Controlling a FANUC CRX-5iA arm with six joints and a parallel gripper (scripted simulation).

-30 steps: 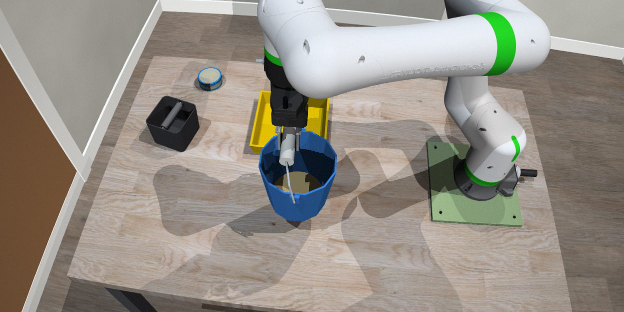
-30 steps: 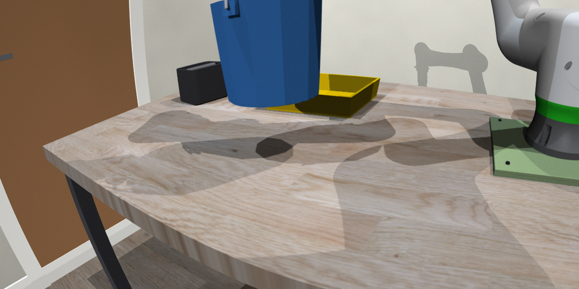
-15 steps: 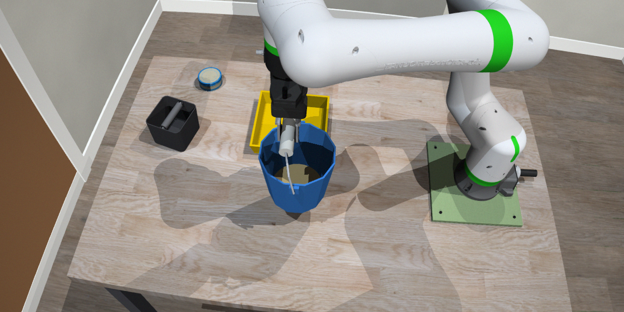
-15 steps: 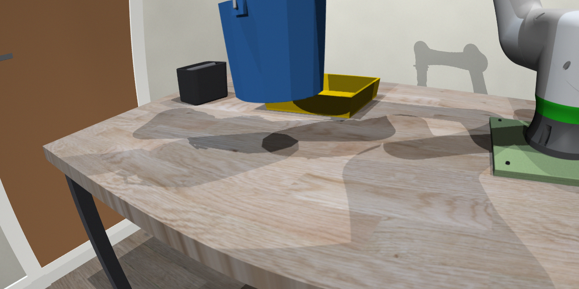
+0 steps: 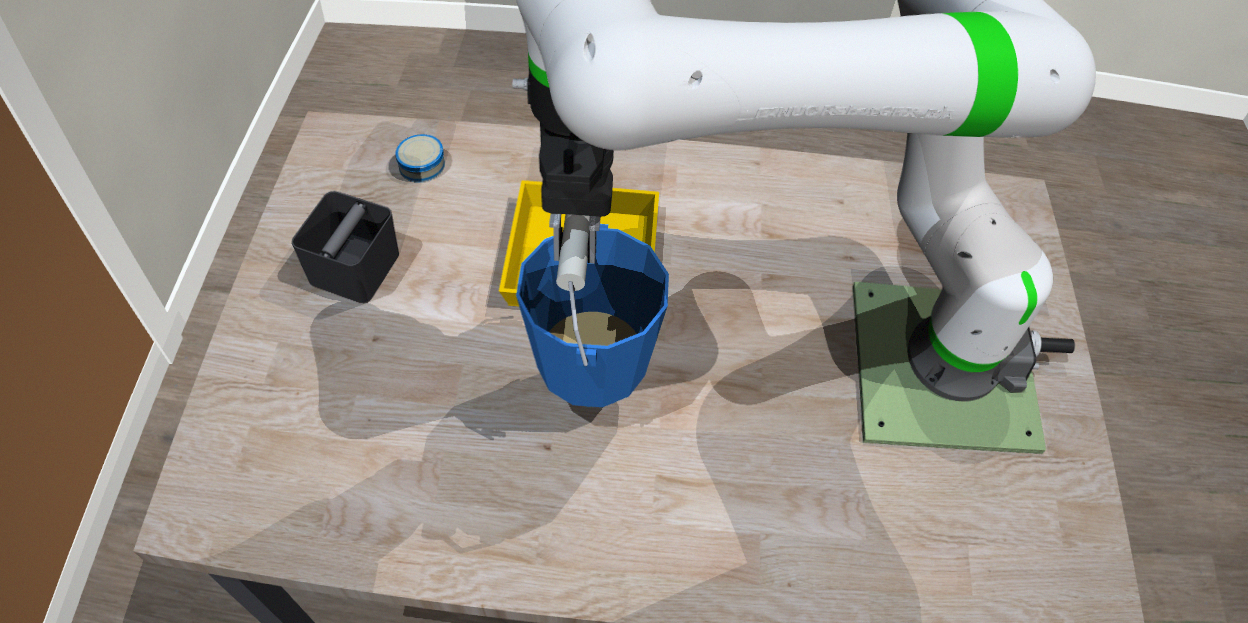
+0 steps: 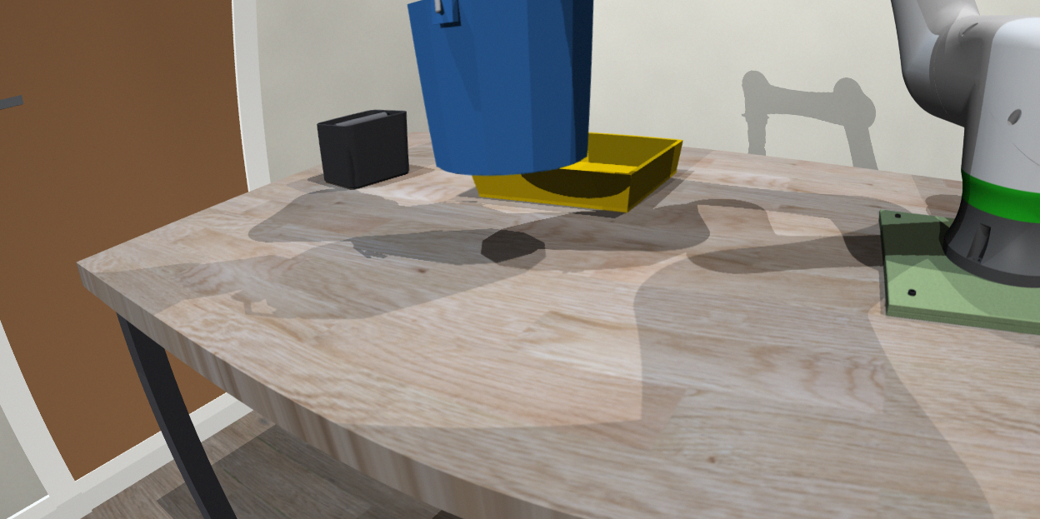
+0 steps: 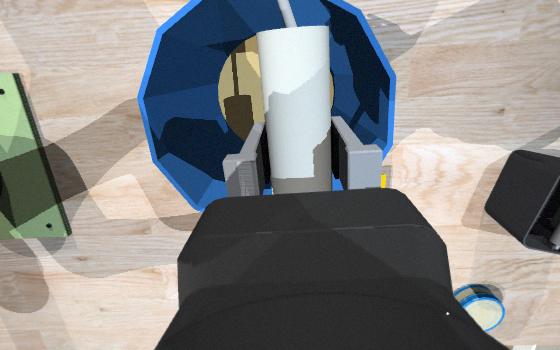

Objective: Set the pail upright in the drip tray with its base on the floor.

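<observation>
My hand is 1 cm past the blue pail and 9 cm above it. Round my hand: pail handle 1 cm behind, 3 cm below; yellow drip tray 1 cm ahead, 24 cm to the right, 31 cm below.
</observation>
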